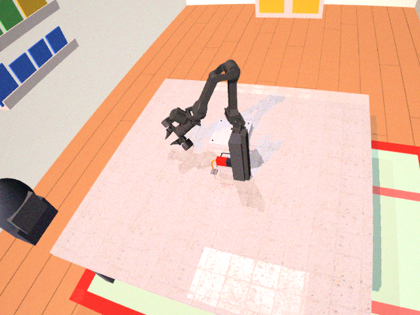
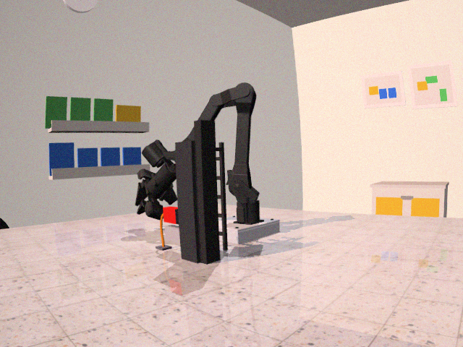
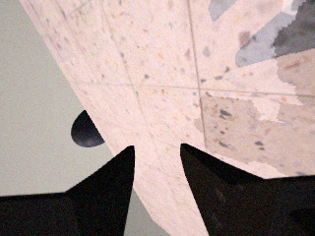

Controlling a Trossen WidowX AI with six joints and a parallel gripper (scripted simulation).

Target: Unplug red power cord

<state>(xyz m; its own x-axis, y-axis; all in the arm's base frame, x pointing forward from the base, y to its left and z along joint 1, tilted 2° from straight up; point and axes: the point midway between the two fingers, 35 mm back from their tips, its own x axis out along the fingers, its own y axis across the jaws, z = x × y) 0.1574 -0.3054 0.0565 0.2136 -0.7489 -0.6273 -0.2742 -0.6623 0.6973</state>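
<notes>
Right now my gripper tip is 340 mm to the right of the red plug, 90 mm short of it and 40 mm below it.
</notes>
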